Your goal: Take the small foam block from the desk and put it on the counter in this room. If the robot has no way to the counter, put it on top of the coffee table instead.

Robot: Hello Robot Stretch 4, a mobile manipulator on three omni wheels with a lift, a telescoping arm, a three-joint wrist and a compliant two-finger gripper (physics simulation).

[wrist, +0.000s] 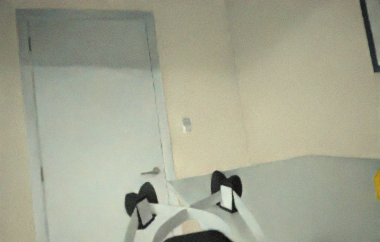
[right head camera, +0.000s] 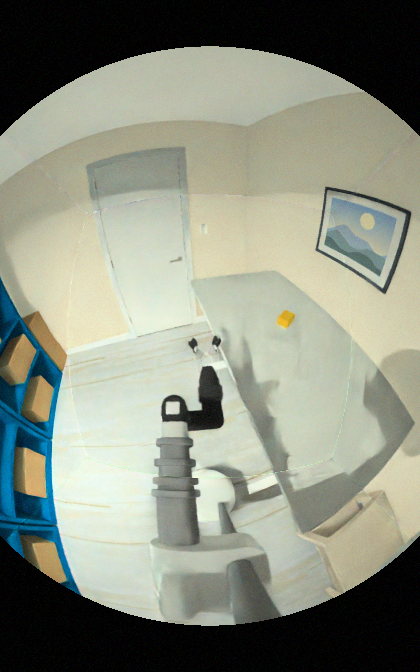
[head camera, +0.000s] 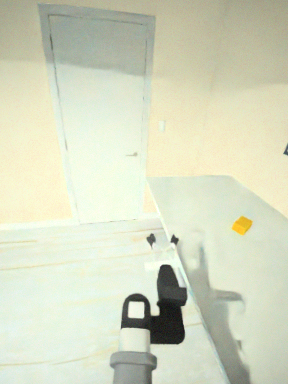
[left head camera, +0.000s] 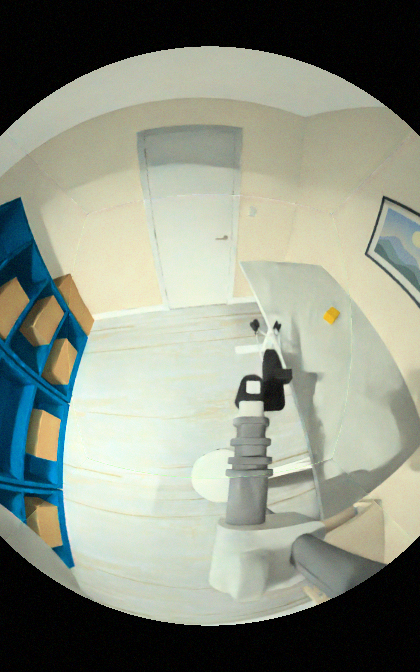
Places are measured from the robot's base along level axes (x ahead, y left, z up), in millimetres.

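Where they show: gripper, fingertip midpoint: [wrist: 183, 189] [head camera: 162, 235].
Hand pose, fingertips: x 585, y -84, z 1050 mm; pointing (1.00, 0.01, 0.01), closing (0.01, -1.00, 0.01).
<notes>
Things, the pixels of their top centre, and the offset from my fingertips. "*": a spot on its surface instead. Level surfaces: height alone.
- small foam block, middle of its top: [head camera: 243, 221] dz -82, dx +206, dy -448 mm
- grey-white desk, its level: dz -127 mm
- closed door, surface spot: [wrist: 95, 125] * dz +215, dx +1290, dy +540 mm
The small foam block [head camera: 242, 225] [left head camera: 331, 315] [right head camera: 285, 318] is yellow-orange and lies on the far part of the grey-white desk [head camera: 200, 195] [left head camera: 300, 282] [right head camera: 240, 295] [wrist: 300, 200]. In the wrist view, part of the block [wrist: 377, 185] shows at the right edge. My gripper [head camera: 163, 239] [left head camera: 266, 325] [right head camera: 204, 343] [wrist: 183, 189] is open and empty, its fingers wide apart. It is by the desk's left long edge, to the left of the block and apart from it. No counter or coffee table can be made out for certain.
A closed door [head camera: 105, 125] [left head camera: 192, 225] [right head camera: 142, 240] [wrist: 95, 125] is ahead. A blue shelf unit [left head camera: 64, 440] [right head camera: 49, 475] with cardboard boxes stands at the left. A beige piece of furniture [right head camera: 360, 545] stands beyond the desk's near end. A framed picture [right head camera: 362, 237] hangs on the right wall.
</notes>
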